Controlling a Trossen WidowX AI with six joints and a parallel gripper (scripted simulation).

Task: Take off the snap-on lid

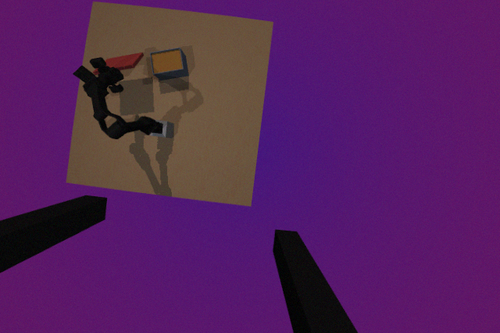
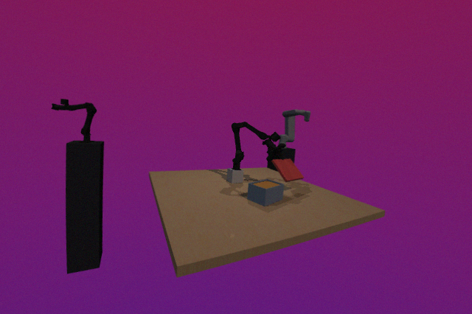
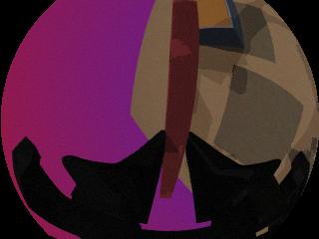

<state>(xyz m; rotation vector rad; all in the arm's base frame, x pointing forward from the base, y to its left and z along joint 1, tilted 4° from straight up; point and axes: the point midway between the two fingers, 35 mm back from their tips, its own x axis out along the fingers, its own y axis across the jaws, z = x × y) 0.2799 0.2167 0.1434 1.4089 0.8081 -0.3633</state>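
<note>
Now: the red lid 6 cm ahead of my gripper tip, 1 cm to the left of it and 5 cm below it. Also, from my gripper tip: blue-grey storage box: 13 cm ahead, 23 cm to the right, 18 cm below.
</note>
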